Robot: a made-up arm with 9 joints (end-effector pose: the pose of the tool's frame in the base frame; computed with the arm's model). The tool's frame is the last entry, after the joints. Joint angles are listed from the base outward.
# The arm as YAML. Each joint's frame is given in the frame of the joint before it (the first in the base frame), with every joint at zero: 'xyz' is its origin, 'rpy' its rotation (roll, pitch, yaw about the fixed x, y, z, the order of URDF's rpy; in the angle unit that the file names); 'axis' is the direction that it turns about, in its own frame. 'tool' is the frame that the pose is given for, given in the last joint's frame.
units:
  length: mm
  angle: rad
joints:
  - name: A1
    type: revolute
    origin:
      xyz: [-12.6, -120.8, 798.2]
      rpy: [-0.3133, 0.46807, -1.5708]
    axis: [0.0, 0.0, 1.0]
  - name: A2
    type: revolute
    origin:
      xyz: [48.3, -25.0, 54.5]
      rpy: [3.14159, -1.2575, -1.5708]
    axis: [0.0, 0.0, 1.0]
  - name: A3
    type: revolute
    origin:
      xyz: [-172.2, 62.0, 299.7]
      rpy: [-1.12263, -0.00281, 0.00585]
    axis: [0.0, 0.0, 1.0]
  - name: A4
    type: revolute
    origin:
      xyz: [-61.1, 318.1, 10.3]
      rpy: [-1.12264, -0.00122, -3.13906]
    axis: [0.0, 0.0, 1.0]
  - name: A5
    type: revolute
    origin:
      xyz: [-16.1, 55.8, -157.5]
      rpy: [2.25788, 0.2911, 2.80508]
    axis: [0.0, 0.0, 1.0]
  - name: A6
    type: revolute
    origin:
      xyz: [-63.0, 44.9, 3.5]
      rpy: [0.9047, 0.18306, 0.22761]
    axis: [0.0, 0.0, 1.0]
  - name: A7
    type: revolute
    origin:
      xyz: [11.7, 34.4, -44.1]
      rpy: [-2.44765, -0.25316, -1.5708]
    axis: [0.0, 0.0, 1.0]
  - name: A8
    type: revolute
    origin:
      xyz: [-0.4, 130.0, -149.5]
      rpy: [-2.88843, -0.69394, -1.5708]
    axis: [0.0, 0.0, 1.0]
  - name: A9
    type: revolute
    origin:
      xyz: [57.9, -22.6, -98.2]
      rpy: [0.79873, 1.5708, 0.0]
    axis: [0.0, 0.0, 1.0]
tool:
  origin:
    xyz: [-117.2, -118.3, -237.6]
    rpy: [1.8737, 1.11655, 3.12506]
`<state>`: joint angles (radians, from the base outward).
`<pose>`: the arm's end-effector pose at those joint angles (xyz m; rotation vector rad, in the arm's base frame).
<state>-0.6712 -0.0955 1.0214 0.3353 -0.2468 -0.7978 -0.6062 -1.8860 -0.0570</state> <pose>-0.1617 -0.1074 0.4454 -1.4606 0.1740 -0.4071</pose>
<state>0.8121 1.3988 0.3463 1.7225 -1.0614 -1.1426 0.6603 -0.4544 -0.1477</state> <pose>0.3676 0.2549 0.5686 2.4551 0.1643 0.2856</pose>
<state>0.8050 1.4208 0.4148 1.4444 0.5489 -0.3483 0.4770 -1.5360 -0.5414</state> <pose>0.2950 -0.1141 0.7010 -1.8431 -1.8461 1.1543</pose>
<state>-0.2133 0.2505 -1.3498 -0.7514 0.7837 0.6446 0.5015 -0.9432 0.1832</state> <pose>0.1008 0.0447 1.3887 2.8729 -0.5874 0.2315</pose>
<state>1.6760 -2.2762 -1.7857 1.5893 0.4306 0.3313 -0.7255 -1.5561 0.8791</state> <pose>-0.0280 -0.0768 0.6722 0.0196 -3.0305 0.8250</pose>
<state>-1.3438 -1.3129 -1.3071 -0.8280 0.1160 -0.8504 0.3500 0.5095 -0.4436</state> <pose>0.0575 -0.4673 1.0975 -2.0060 1.6287 -0.2150</pose>
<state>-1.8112 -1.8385 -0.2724 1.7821 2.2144 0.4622 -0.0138 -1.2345 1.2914</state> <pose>0.1289 -0.7220 1.0487 1.3051 -1.7085 -1.9246</pose>
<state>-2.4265 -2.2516 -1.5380 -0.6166 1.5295 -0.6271 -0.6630 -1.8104 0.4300</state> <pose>-0.3328 0.2729 1.0507 -2.1468 1.3219 -1.4958</pose>
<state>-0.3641 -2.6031 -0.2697 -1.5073 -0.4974 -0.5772 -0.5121 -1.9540 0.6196</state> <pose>0.0533 -0.3504 1.3327 -2.9544 -0.9985 -0.2320</pose>
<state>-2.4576 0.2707 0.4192 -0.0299 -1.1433 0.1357 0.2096 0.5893 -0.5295</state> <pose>-0.2736 0.3257 0.6379 0.1137 -0.0746 2.0596</pose>
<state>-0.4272 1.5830 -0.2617 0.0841 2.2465 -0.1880 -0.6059 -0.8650 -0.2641</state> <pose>0.4151 -0.2914 0.5936 2.2159 -1.1838 -0.6609</pose>
